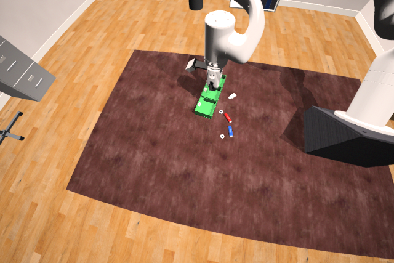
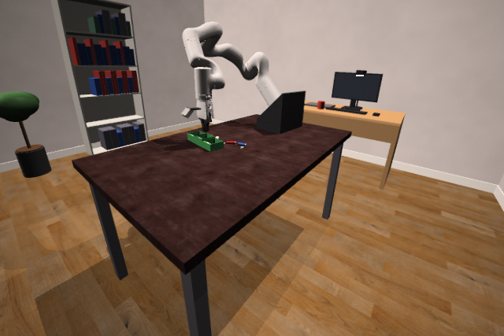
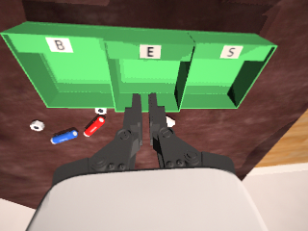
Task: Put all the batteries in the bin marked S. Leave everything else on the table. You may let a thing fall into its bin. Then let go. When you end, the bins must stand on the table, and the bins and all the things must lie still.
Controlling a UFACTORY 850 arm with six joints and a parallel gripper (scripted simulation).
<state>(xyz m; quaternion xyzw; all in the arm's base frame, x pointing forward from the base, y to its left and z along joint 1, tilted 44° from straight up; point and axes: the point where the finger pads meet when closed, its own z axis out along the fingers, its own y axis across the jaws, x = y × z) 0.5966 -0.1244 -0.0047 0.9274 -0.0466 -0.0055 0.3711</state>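
My gripper is now 12 cm past the blue battery, 17 cm to the right of it and 9 cm above it. From my hand the other things lie so: green bin 1 cm ahead, 1 cm to the right, 7 cm below; then white block 10 cm behind, 2 cm to the right, 9 cm below; then red battery 10 cm behind, 10 cm to the left, 9 cm below.
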